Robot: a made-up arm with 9 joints.
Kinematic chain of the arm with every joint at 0, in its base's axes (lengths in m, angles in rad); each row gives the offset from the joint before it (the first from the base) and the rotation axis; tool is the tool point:
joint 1: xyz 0 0 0.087 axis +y
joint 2: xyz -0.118 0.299 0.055 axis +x
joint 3: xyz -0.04 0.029 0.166 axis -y
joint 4: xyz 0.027 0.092 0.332 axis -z
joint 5: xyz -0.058 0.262 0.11 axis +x
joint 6: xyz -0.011 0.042 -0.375 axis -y
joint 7: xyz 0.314 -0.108 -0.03 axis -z
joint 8: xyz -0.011 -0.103 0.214 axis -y
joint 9: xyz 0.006 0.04 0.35 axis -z
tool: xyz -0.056 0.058 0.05
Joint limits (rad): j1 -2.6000..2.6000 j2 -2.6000..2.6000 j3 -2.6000..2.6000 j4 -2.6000..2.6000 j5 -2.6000..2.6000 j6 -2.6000..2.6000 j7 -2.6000..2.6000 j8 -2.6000..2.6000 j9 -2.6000..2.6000
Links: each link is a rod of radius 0.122 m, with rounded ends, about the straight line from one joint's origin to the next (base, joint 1, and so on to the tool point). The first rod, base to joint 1, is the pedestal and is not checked.
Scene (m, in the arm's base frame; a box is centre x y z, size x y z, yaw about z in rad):
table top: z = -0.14
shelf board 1: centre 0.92 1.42 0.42 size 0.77 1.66 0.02 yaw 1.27
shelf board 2: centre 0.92 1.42 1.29 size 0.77 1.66 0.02 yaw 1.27
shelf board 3: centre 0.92 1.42 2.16 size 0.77 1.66 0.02 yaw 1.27
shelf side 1: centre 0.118 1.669 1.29 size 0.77 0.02 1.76 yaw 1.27
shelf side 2: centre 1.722 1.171 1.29 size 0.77 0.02 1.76 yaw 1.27
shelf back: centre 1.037 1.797 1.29 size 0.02 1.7 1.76 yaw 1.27
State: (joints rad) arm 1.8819 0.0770 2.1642 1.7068 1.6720 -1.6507 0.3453 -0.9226 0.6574
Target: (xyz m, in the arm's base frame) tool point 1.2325 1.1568 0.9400
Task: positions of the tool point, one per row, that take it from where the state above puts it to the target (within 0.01 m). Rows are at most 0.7 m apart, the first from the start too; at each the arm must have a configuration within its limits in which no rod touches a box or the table.
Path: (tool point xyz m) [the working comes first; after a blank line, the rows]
Joints at the target: 1.8188 -0.3286 2.0981 1.2306 1.6269 -1.9146 0.3426 -1.0655 0.6862
Straight joint move there: clear.

1: 1.4648 0.5061 0.9186
2: 1.2324 1.1568 0.9401

